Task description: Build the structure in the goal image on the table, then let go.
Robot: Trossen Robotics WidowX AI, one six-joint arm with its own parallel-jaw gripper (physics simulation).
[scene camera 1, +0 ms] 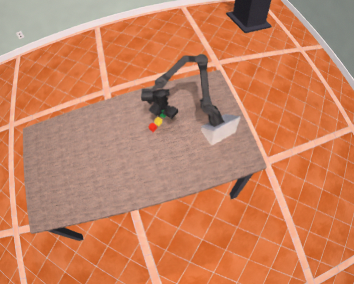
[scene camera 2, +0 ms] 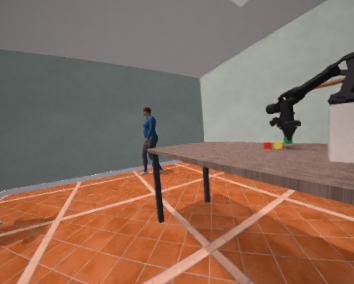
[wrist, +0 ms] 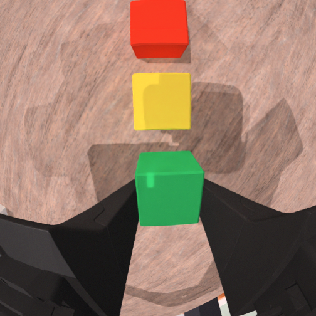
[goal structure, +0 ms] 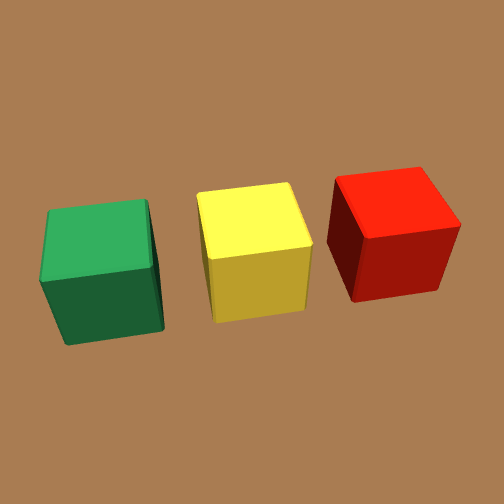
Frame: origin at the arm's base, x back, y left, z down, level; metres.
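Seen in the pictures: gripper, fingertip midpoint: [scene camera 1: 163, 113] [scene camera 2: 288, 140]; arm's base at its link origin: [scene camera 1: 217, 123].
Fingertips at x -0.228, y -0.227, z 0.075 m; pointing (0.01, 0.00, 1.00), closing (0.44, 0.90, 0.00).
Pixels of each thing's top centre, then the offset from my fingertips to it. Level surfaces: height alone.
- red cube at its top centre: [scene camera 1: 152, 125] [scene camera 2: 267, 142] dz +0.008, dx -0.087, dy +0.045 m
- table at its surface level: dz +0.041 m
- yellow cube at its top centre: [scene camera 1: 158, 119] [scene camera 2: 277, 142] dz +0.008, dx -0.042, dy +0.023 m
- green cube at its top centre: [scene camera 1: 163, 111] dz -0.018, dx +0.000, dy +0.000 m
A red cube [scene camera 1: 153, 127] [scene camera 2: 267, 146] [wrist: 159, 26] lies flat on the table [scene camera 1: 90, 165] [scene camera 2: 225, 155]. A yellow cube [scene camera 1: 158, 121] [scene camera 2: 278, 145] [wrist: 162, 101] lies flat beside it, with a small gap between them in the wrist view. My gripper [scene camera 1: 162, 114] [scene camera 2: 288, 139] [wrist: 167, 185] is shut on a green cube [scene camera 1: 163, 115] [scene camera 2: 288, 140] [wrist: 169, 199] and holds it upright, a little above the table, on the side of the yellow cube away from the red one. The three cubes stand roughly in a line in the wrist view.
The arm's pale base block [scene camera 1: 221, 131] [scene camera 2: 341, 132] stands at the table's right part in scene view 1. The arm arches over the table's back edge. A person [scene camera 2: 150, 132] stands beyond the table's far end. A dark pillar [scene camera 1: 251, 12] stands on the floor behind.
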